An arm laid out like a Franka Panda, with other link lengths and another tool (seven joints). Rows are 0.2 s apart.
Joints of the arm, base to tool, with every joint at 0 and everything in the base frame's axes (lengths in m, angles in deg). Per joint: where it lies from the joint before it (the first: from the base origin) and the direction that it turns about. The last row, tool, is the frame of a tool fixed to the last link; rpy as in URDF.
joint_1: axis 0 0 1 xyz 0.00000 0.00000 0.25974
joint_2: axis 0 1 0 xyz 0.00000 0.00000 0.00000
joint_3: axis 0 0 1 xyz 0.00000 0.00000 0.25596
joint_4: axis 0 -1 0 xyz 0.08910 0.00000 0.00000
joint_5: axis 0 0 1 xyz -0.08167 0.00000 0.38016
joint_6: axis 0 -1 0 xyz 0.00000 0.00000 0.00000
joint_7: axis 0 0 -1 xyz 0.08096 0.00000 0.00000
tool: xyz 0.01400 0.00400 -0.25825 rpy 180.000 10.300 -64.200
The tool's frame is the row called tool.
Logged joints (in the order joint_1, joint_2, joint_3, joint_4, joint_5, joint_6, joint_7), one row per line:
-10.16 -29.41 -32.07 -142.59 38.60 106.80 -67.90
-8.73 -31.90 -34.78 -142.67 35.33 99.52 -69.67
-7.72 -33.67 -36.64 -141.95 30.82 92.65 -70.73
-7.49 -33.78 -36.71 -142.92 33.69 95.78 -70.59
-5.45 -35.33 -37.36 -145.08 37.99 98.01 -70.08
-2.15 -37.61 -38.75 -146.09 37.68 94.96 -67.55
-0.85 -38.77 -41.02 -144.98 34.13 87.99 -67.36
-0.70 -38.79 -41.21 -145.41 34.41 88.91 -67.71
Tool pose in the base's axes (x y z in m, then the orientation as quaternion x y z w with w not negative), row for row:
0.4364 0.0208 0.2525 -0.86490 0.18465 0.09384 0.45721
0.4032 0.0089 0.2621 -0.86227 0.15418 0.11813 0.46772
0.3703 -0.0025 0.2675 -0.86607 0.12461 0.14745 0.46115
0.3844 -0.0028 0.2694 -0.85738 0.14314 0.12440 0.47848
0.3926 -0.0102 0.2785 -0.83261 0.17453 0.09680 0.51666
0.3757 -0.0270 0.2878 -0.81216 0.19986 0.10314 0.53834
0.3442 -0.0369 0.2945 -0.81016 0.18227 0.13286 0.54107
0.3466 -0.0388 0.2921 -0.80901 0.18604 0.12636 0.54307
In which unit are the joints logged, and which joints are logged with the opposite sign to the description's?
The joints are logged in degrees. Opposite sign: joint_1.
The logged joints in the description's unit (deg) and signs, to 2 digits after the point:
10.16 -29.41 -32.07 -142.59 38.60 106.80 -67.90
8.73 -31.90 -34.78 -142.67 35.33 99.52 -69.67
7.72 -33.67 -36.64 -141.95 30.82 92.65 -70.73
7.49 -33.78 -36.71 -142.92 33.69 95.78 -70.59
5.45 -35.33 -37.36 -145.08 37.99 98.01 -70.08
2.15 -37.61 -38.75 -146.09 37.68 94.96 -67.55
0.85 -38.77 -41.02 -144.98 34.13 87.99 -67.36
0.70 -38.79 -41.21 -145.41 34.41 88.91 -67.71

